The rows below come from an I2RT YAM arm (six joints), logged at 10 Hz.
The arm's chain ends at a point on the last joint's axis. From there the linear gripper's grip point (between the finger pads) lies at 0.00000 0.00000 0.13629 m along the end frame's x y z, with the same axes.
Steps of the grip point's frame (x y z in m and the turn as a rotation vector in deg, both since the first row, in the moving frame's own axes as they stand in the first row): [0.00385 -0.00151 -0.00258 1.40 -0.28 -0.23]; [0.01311 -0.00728 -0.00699 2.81 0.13 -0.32]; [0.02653 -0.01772 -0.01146 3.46 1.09 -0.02]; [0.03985 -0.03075 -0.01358 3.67 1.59 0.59]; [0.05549 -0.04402 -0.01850 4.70 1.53 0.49]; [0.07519 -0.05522 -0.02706 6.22 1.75 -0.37]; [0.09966 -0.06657 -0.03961 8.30 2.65 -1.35]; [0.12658 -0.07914 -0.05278 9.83 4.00 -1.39]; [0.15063 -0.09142 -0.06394 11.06 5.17 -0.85]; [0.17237 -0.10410 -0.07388 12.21 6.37 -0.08]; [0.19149 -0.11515 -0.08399 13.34 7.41 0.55]
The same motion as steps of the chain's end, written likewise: [0.00452 0.00182 -0.00254 1.40 -0.28 -0.23]; [0.01282 -0.00060 -0.00683 2.81 0.13 -0.32]; [0.02394 -0.00949 -0.01119 3.46 1.09 -0.02]; [0.03603 -0.02205 -0.01325 3.67 1.59 0.59]; [0.05181 -0.03287 -0.01799 4.70 1.53 0.49]; [0.07108 -0.04044 -0.02619 6.22 1.75 -0.37]; [0.09361 -0.04683 -0.03804 8.30 2.65 -1.35]; [0.11740 -0.05578 -0.05045 9.83 4.00 -1.39]; [0.13862 -0.06522 -0.06086 11.06 5.17 -0.85]; [0.15738 -0.07532 -0.06996 12.21 6.37 -0.08]; [0.17392 -0.08388 -0.07918 13.34 7.41 0.55]
